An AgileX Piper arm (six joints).
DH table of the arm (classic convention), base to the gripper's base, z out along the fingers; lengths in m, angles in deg. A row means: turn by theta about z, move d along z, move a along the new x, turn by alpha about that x. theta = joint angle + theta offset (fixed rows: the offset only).
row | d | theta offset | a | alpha
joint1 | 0.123 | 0 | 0 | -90
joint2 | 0 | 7.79 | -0.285 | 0
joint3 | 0 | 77.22 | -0.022 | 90
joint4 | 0.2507 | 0 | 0 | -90
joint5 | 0 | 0 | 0 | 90
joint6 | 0.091 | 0 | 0 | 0
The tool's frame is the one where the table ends.
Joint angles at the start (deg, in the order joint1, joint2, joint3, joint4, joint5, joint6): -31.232 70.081 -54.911 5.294 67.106 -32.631
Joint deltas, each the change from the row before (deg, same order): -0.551 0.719 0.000 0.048 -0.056 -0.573; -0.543 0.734 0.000 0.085 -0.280 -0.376; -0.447 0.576 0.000 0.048 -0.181 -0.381; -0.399 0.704 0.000 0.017 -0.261 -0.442; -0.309 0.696 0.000 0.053 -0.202 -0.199; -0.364 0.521 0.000 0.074 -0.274 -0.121; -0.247 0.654 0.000 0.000 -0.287 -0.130
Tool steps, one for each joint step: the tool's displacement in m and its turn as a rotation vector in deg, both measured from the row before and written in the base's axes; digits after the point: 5 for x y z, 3 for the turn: 0.00089 -0.00286 -0.00263 0.255 0.564 -0.007; 0.00119 -0.00301 -0.00264 0.225 0.358 -0.219; 0.00078 -0.00243 -0.00211 0.168 0.323 -0.102; 0.00120 -0.00258 -0.00261 0.159 0.380 0.005; 0.00127 -0.00218 -0.00262 0.271 0.393 -0.145; 0.00083 -0.00215 -0.00194 0.168 0.173 -0.289; 0.00129 -0.00206 -0.00249 0.175 0.312 -0.147
